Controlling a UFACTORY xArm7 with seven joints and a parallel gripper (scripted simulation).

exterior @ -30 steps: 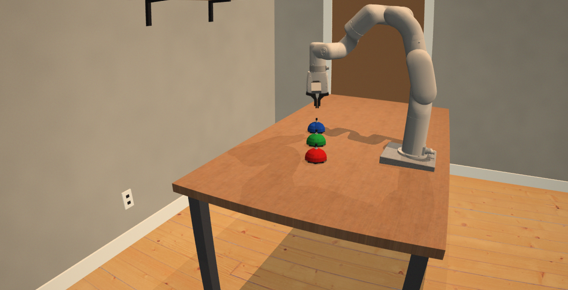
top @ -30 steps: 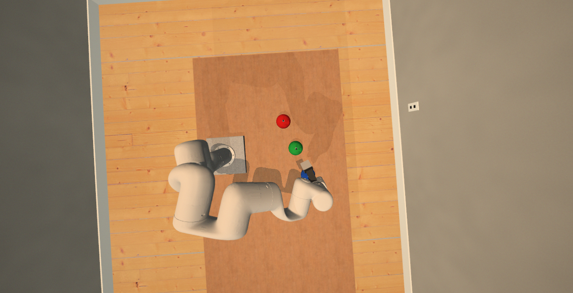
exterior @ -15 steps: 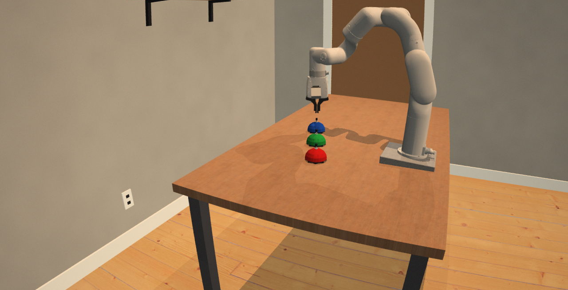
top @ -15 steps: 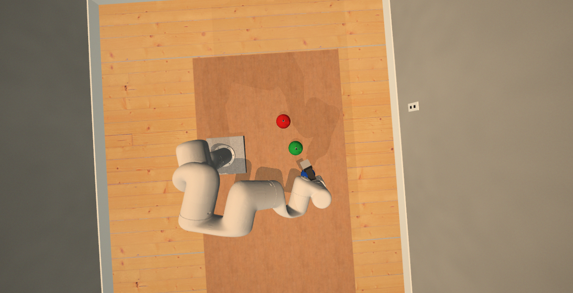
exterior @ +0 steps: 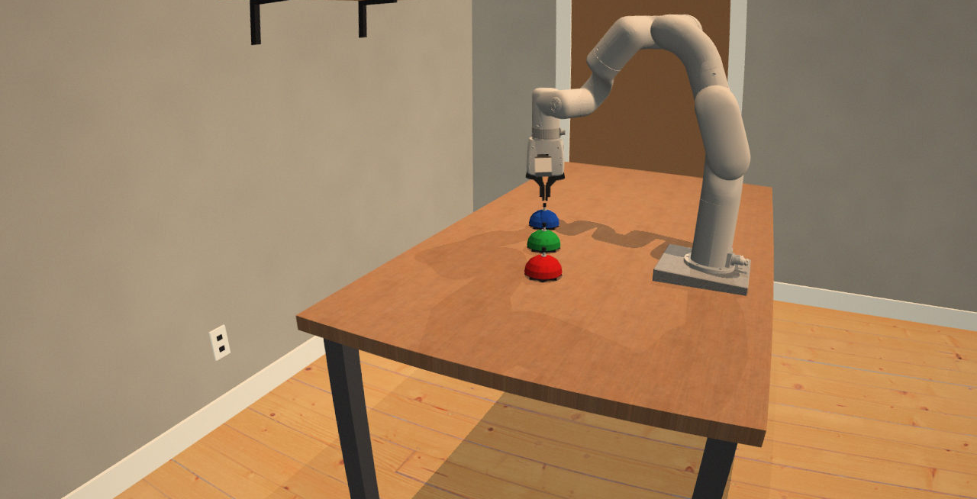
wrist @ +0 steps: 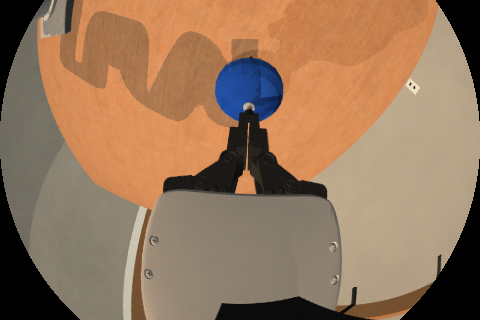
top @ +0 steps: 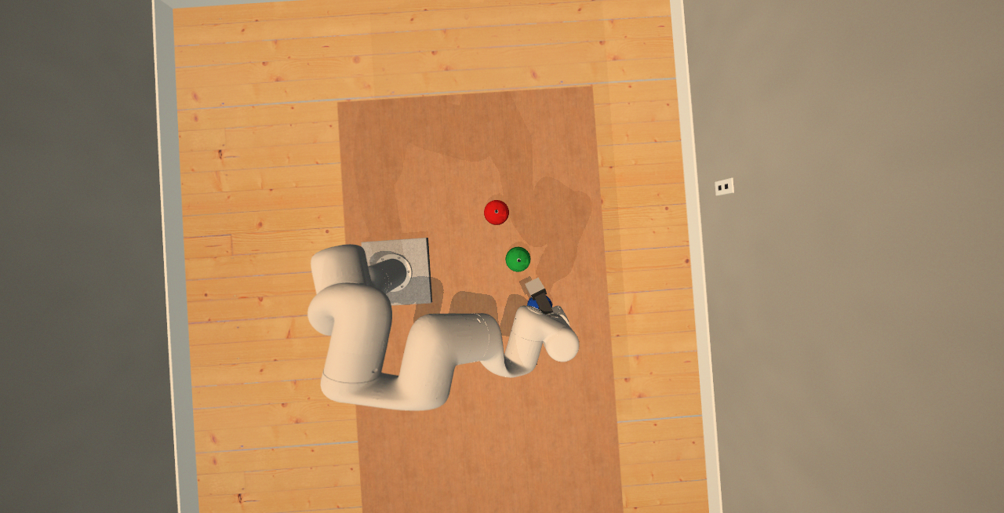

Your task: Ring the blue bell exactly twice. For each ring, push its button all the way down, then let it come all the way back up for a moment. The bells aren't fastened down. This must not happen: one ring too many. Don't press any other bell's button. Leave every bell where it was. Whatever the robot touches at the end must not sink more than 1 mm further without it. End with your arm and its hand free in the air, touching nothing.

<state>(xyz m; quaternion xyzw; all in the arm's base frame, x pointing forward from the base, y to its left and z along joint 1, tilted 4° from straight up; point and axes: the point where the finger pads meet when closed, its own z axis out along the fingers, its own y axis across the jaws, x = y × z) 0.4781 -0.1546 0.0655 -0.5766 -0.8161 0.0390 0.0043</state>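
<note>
Now: hand 60 mm above the blue bell. From my hand the other things lie so: red bell 330 mm to the left, 120 mm behind, 60 mm below; green bell 160 mm to the left, 60 mm below, 60 mm behind.
</note>
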